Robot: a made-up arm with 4 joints.
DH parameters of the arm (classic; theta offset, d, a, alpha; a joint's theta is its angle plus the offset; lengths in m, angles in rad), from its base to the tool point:
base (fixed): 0.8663 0 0.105 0
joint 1: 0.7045 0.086 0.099 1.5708
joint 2: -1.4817 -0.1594 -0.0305 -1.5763
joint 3: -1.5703 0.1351 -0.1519 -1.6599
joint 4: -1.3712 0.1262 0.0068 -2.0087
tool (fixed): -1.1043 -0.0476 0 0
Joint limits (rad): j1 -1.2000..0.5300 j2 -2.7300..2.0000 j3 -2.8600..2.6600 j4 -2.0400..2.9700
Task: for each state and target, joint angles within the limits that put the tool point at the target. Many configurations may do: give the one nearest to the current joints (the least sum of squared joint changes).
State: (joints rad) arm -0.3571 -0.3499 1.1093 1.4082
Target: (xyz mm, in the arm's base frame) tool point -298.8 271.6 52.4
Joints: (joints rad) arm 0.1245 -0.2264 0.6729 2.3359
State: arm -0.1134 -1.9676 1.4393 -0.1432
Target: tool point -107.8 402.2 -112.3
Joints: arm 0.0138 -1.9604 2.1650 -0.3418
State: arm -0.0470 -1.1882 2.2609 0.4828
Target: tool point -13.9 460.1 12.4
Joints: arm 0.0238 -1.3572 2.6388 0.4729
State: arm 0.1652 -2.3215 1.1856 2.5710
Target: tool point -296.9 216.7 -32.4
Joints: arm 0.2209 -1.5879 1.3562 2.6667
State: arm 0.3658 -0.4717 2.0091 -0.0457
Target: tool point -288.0 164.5 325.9
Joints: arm 0.5226 -0.1466 1.7701 0.0303
